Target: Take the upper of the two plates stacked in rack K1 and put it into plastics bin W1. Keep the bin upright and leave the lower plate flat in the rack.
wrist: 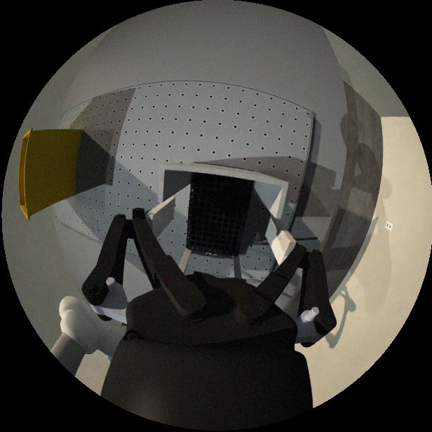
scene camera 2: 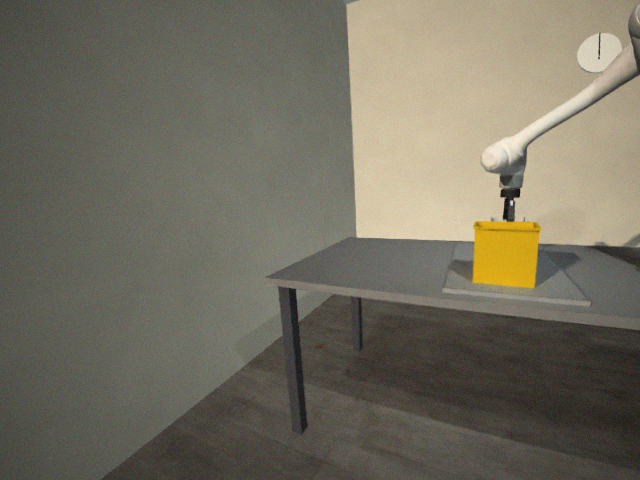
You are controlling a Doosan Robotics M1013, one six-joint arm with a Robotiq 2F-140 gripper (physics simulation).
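Note:
The yellow bin W1 (scene camera 2: pixel 505 257) (wrist: pixel 52 165) stands upright; its floor inside does not show. In the wrist view, the light grey rack K1 (wrist: pixel 225 172) stands right of the bin and holds a black plate with a fine grid (wrist: pixel 220 212). I cannot tell two stacked plates apart. My gripper (wrist: pixel 221 216) is open and empty, its pads far apart on either side of the black plate, over the rack. How high the pads are above the plate I cannot tell. In the scene view, the bin hides the fingertips, the plates and nearly all of the rack.
The bin and the rack stand on a light perforated board (scene camera 2: pixel 558 287) (wrist: pixel 185 115) on the grey table (scene camera 2: pixel 387 258) (wrist: pixel 225 45). The bin is between the scene camera and my gripper. A table edge lies to the right of the rack in the wrist view.

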